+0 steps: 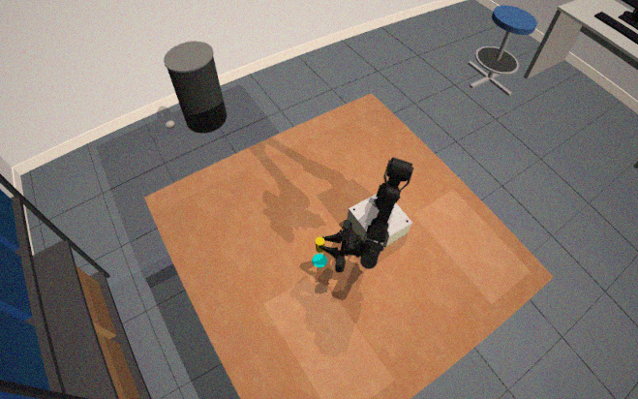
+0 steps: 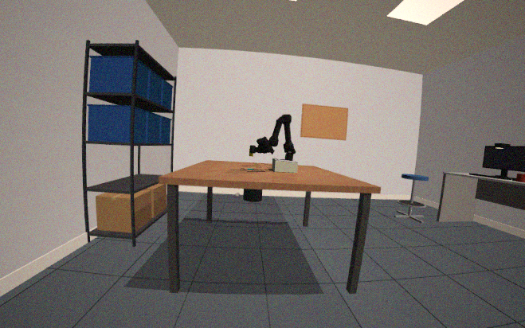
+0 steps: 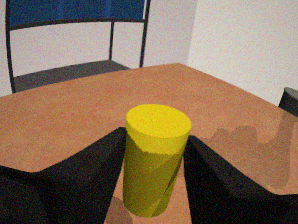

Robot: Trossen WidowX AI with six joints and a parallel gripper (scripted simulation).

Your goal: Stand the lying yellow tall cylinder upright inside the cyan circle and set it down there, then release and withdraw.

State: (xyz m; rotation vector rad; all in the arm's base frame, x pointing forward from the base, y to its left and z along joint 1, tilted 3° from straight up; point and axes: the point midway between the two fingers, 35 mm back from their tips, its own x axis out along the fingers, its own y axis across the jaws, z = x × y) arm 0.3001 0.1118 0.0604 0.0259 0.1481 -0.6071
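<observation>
Right now my gripper tip is 16 cm above the cyan circle. The rest, counted from my gripper tip: yellow tall cylinder (2 cm below).
</observation>
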